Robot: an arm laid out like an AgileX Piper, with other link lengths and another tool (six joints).
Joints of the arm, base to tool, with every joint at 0 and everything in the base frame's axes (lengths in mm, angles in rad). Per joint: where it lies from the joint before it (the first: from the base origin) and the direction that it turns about. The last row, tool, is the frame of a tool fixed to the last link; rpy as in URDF.
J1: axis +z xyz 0 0 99.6
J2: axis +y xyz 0 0 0
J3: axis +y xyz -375.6 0 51.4
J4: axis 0.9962 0 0.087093 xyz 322.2 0 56.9
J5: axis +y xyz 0 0 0
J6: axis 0.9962 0 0.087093 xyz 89.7 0 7.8
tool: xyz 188.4 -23 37.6 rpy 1.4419 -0.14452 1.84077
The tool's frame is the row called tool.
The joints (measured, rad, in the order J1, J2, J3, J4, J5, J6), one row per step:
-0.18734, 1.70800, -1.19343, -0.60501, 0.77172, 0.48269
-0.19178, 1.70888, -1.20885, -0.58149, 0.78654, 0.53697
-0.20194, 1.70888, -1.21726, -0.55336, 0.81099, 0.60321
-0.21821, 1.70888, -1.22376, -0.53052, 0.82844, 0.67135
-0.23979, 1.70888, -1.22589, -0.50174, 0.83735, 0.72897
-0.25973, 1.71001, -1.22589, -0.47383, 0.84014, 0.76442
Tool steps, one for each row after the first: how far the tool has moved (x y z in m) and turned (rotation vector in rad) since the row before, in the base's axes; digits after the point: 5 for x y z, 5 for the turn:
-0.00217, -0.00134, 0.00208, 0.03529, -0.03077, -0.06622
-0.00874, -0.00327, -0.00196, 0.04358, -0.02226, -0.08848
-0.00891, -0.00598, -0.00169, 0.03910, -0.02597, -0.09091
-0.00907, -0.00620, -0.00360, 0.04155, -0.02552, -0.08594
-0.00691, -0.00468, -0.00431, 0.03476, -0.01791, -0.06255

